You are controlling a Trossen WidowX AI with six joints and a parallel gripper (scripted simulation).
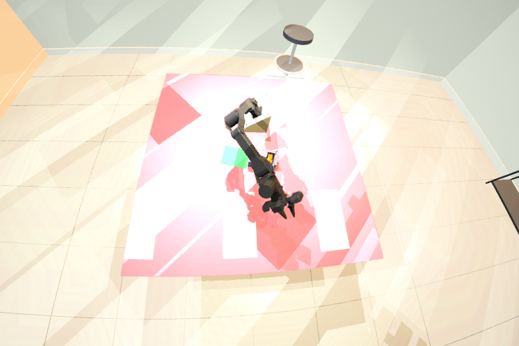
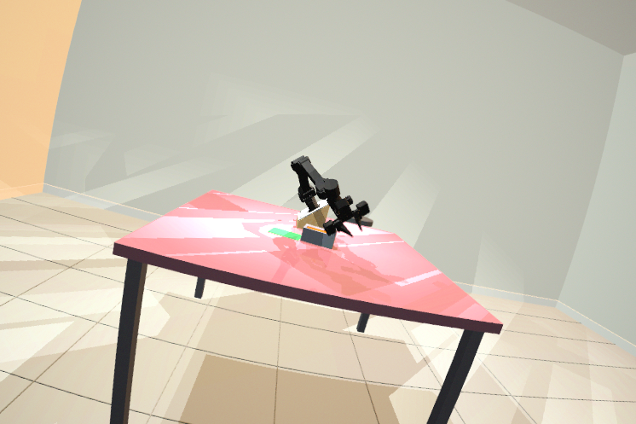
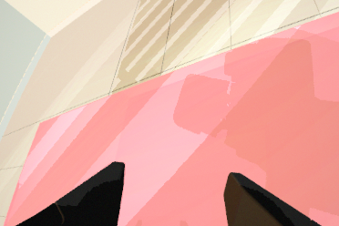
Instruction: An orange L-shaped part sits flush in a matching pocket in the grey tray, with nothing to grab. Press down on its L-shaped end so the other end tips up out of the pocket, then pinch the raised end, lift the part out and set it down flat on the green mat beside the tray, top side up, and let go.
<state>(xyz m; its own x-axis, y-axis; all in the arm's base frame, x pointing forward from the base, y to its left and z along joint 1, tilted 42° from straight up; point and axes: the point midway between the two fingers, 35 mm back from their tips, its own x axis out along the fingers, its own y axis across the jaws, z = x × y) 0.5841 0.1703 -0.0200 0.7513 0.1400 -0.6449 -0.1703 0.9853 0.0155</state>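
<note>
Right now the orange L-shaped part is 340 mm behind my gripper tip, 100 mm to the right of it and 110 mm below it. From my gripper tip the other things lie so: green mat: 360 mm behind, 270 mm to the right, 170 mm below.
</note>
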